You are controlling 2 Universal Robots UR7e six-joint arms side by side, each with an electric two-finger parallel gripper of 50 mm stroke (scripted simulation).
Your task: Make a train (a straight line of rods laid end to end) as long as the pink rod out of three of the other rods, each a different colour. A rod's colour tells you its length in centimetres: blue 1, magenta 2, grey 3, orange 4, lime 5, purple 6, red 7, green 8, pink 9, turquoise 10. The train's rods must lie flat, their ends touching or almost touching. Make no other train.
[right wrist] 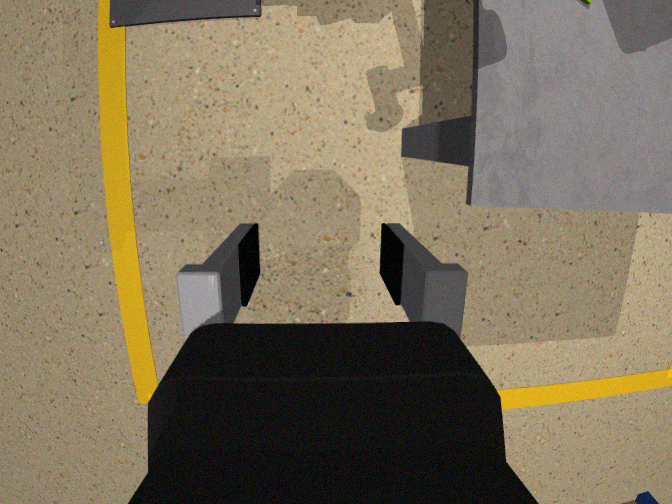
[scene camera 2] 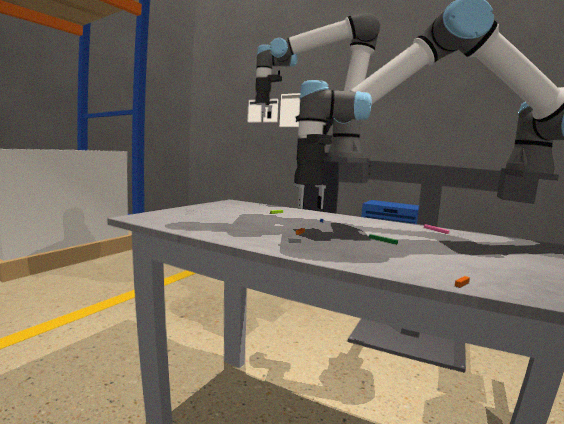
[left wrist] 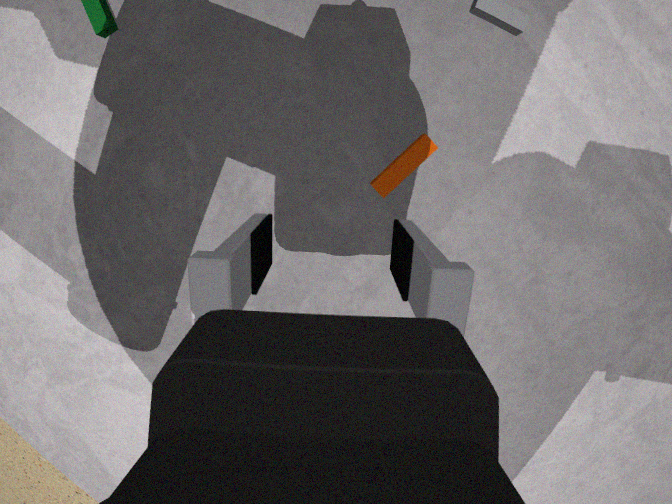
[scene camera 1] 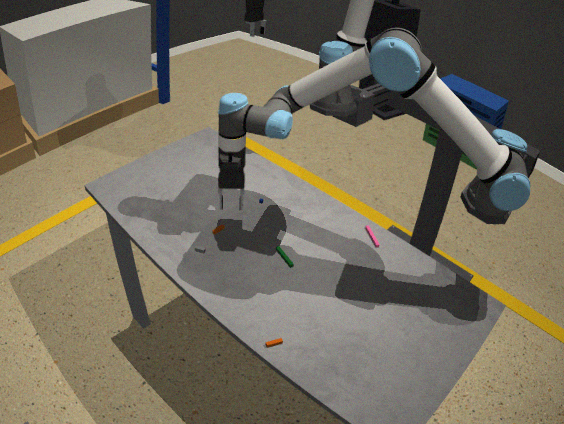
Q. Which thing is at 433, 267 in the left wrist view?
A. My left gripper.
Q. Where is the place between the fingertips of my right gripper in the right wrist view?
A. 320, 249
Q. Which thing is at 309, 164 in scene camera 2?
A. My left gripper.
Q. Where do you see an orange rod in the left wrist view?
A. At 423, 146
